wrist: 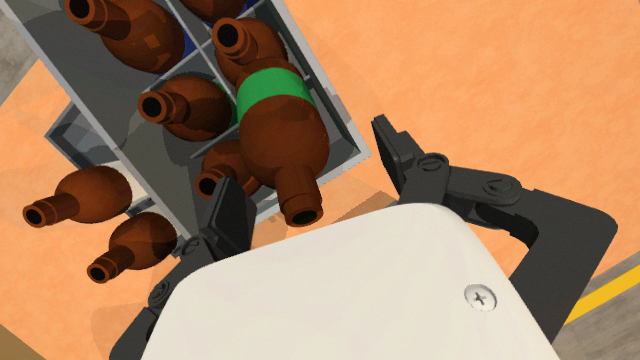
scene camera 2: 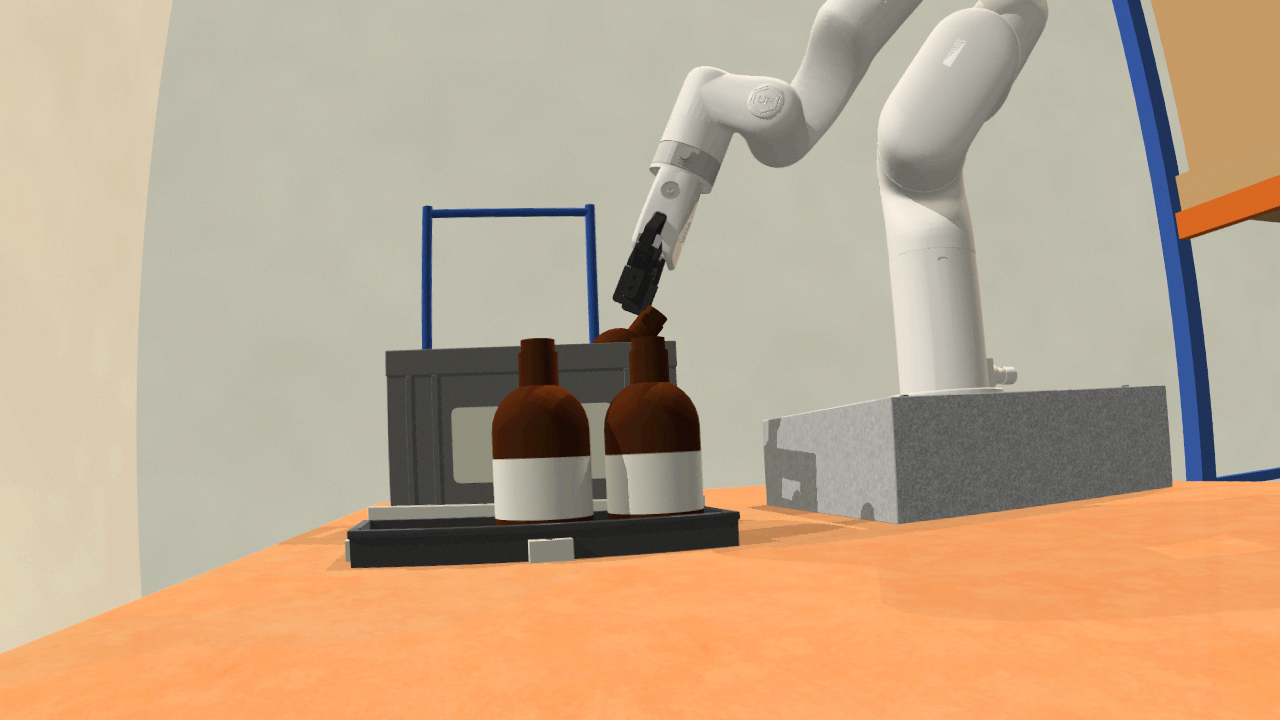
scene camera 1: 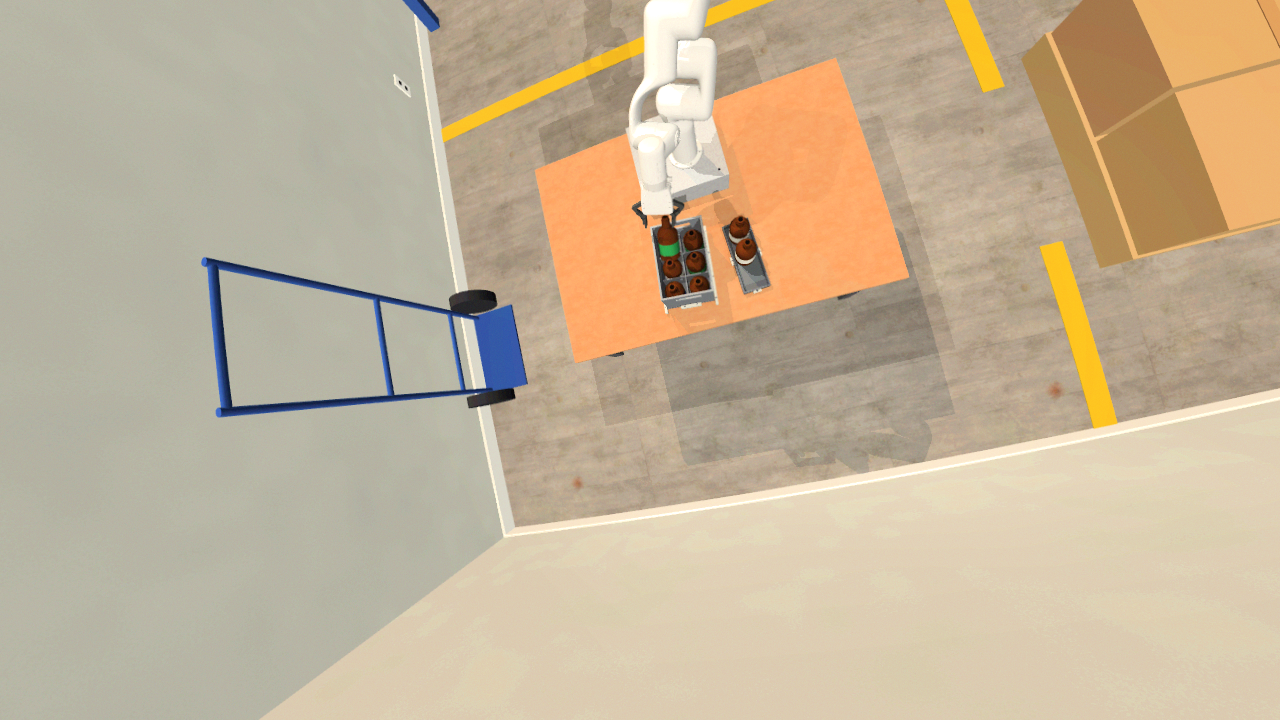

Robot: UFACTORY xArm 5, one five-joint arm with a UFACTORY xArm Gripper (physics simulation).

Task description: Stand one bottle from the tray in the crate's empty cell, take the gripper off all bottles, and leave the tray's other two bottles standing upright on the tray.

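Frame: origin at the arm's base, x back, y right, z up, level; metres.
Seen in the pictures: gripper, fingertip midpoint: (wrist: 306, 166) (scene camera 2: 629, 309) (scene camera 1: 659, 225); arm's base, link origin: (scene camera 2: 945, 403) (scene camera 1: 685, 153).
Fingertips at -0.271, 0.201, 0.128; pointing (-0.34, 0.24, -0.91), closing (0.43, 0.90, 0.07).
Pixels of each thing's top centre, then the offset from my fingertips to it, as dx, dy, dz. Level surfaces: height alone.
- farther, top centre: (scene camera 2: 537, 340) (wrist: 33, 216) (scene camera 1: 747, 242) -0.166, -0.246, -0.072
- tray, top centre: (scene camera 2: 540, 518) (wrist: 129, 181) (scene camera 1: 746, 255) -0.170, -0.248, -0.206
- orange table, surface height: dz -0.231
- crate bottle, top centre: (wrist: 208, 186) (scene camera 1: 691, 233) -0.048, -0.090, -0.069
A green-labelled brown bottle (scene camera 1: 668, 241) (scene camera 2: 650, 320) (wrist: 282, 132) leans at the crate's corner cell, neck tilted toward the robot over the end wall. Its label shows above the dividers in the wrist view. How deep its base sits I cannot tell. The grey crate (scene camera 1: 689, 305) (scene camera 2: 418, 358) holds several other upright bottles. My gripper (scene camera 1: 659, 217) (scene camera 2: 631, 304) (wrist: 306, 166) is open at the tilted bottle's neck end, fingers apart from it. Two white-labelled bottles, one nearer the robot (scene camera 1: 739, 229) (scene camera 2: 657, 483) (wrist: 145, 241) and one farther (scene camera 1: 746, 251) (scene camera 2: 541, 488) (wrist: 95, 195), stand upright on the tray (scene camera 1: 756, 279) (scene camera 2: 447, 548).
The crate and tray stand side by side on the orange table (scene camera 1: 805, 179) (scene camera 2: 716, 626) (wrist: 475, 65). The robot's grey base block (scene camera 2: 1029, 456) stands behind them. In the wrist view, a crate bottle (wrist: 230, 165) stands beside my left finger. A blue hand truck (scene camera 1: 501, 349) stands off the table.
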